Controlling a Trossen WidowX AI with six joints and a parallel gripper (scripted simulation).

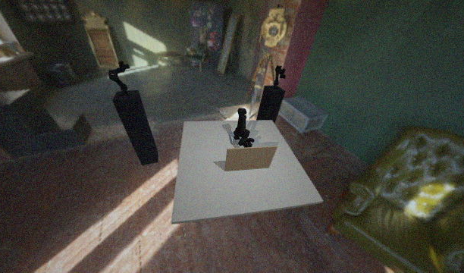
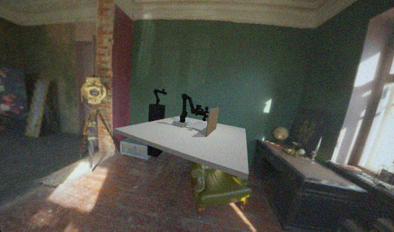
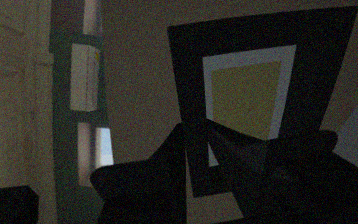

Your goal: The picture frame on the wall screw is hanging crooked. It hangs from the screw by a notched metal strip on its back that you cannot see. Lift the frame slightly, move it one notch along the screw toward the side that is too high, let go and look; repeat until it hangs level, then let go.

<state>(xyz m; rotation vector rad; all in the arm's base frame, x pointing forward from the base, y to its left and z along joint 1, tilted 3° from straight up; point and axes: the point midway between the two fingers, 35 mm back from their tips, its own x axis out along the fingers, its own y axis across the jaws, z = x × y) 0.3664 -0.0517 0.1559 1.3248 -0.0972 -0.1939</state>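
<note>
The picture frame is 1 cm to the right of my gripper tip and 5 cm below it. Also, from my gripper tip: tan wall panel (2 cm ahead, 1 cm to the left, 7 cm below).
</note>
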